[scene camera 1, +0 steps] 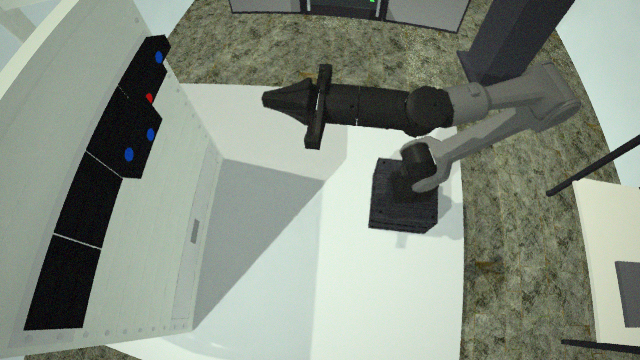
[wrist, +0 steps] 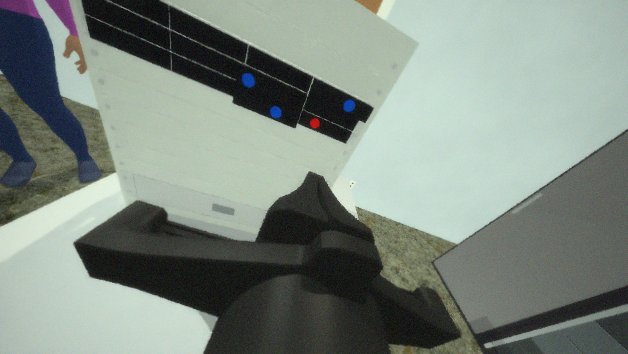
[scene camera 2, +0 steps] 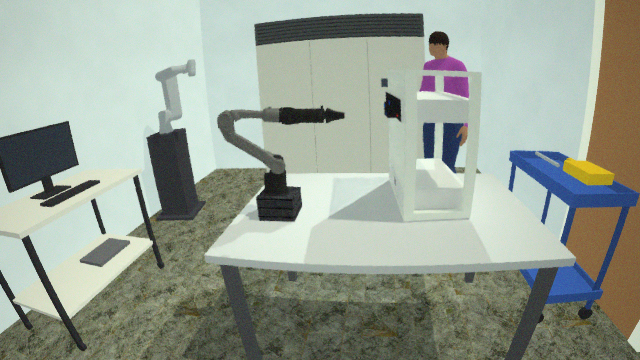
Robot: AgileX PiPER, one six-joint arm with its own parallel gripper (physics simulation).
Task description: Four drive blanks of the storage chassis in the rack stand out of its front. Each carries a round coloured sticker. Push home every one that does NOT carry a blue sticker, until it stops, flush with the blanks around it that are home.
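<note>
The blank with the red sticker (scene camera 1: 149, 98) (wrist: 314, 123) is in the bottom row at the chassis's right end in the wrist view and looks flush with the home blanks. A blank with a blue sticker (scene camera 1: 159, 56) (wrist: 349, 105) stands out just above it. Two more blue-stickered blanks stand out in the neighbouring column, an upper one (scene camera 1: 129, 154) (wrist: 248, 80) and a lower one (scene camera 1: 150, 134) (wrist: 275, 112). My gripper (scene camera 1: 265, 99) (scene camera 2: 343, 115) (wrist: 311, 182) is shut and empty, its tip pointing at the rack front, well apart from the blanks.
The white rack (scene camera 2: 475, 150) stands on the table (scene camera 2: 280, 245). A person (scene camera 2: 450, 75) (wrist: 40, 75) stands behind the rack. A grey cabinet (wrist: 540, 235) stands to the right in the wrist view. A blue cart (scene camera 2: 575, 197) with a yellow box (scene camera 2: 587, 171) is beside the table.
</note>
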